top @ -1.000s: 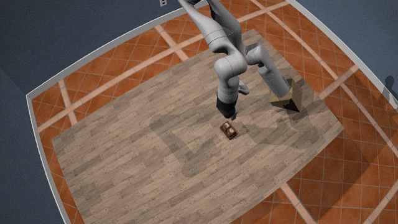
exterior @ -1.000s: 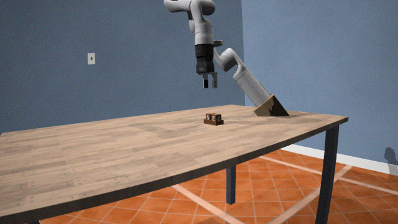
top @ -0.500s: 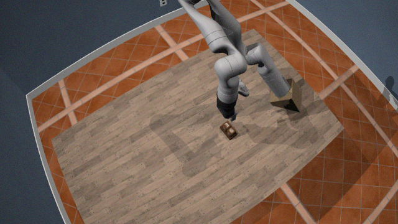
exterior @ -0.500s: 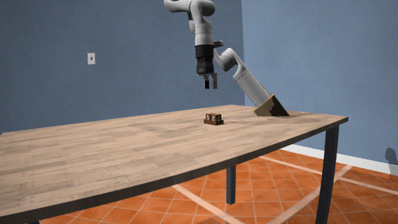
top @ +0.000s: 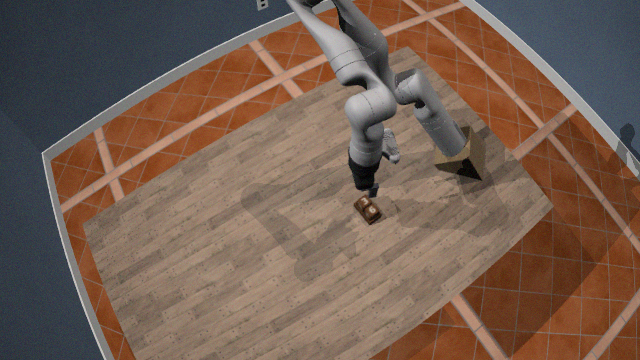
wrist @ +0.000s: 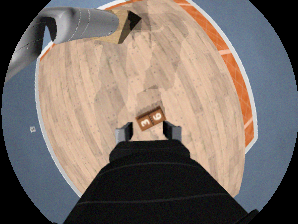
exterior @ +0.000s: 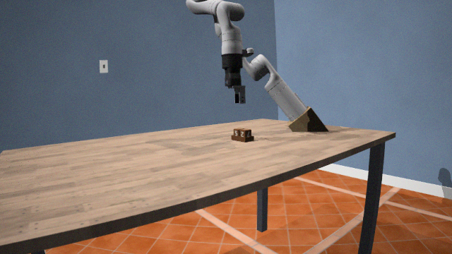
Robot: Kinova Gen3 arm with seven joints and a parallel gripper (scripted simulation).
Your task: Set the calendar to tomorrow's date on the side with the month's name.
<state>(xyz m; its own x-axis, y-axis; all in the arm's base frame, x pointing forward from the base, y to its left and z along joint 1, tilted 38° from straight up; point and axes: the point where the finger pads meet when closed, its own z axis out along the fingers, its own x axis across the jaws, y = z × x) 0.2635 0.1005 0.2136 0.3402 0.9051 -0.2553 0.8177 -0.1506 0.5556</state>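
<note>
Right now my hand is 10 mm to the right of the dark brown calendar tray and 150 mm above it.
</note>
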